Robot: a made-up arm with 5 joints.
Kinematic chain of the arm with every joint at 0, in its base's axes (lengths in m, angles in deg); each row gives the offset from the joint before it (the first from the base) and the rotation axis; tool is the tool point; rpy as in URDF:
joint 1: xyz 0.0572 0 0.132 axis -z
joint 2: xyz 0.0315 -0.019 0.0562 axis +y
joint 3: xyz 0.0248 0 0.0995 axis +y
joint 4: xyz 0.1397 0 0.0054 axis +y
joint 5: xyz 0.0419 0.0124 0 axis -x
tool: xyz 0 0 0 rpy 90 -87.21 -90
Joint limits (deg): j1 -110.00..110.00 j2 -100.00..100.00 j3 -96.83..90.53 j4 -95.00..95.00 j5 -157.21..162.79
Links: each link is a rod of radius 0.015 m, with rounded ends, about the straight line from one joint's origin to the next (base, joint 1, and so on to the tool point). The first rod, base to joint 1, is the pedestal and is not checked.
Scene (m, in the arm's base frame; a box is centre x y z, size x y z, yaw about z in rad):
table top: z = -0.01
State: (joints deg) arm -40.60 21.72 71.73 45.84 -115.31
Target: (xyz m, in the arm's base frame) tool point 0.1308 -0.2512 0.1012
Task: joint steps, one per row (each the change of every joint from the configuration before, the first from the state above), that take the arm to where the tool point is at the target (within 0.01 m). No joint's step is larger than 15 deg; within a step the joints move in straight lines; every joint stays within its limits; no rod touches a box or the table.
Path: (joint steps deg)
1: 14.10 4.33 -10.87 -4.14 0.00
2: 14.11 4.32 -10.88 -4.15 0.00
3: 14.10 4.33 -10.87 -4.14 0.00
4: 14.10 4.32 -10.87 -4.14 0.00
5: 14.11 4.33 -10.87 -4.15 0.00
6: 14.10 4.33 -10.88 -4.14 0.00
7: 14.10 4.32 -10.87 -4.14 0.00
8: 14.10 4.33 -10.87 -4.15 0.00

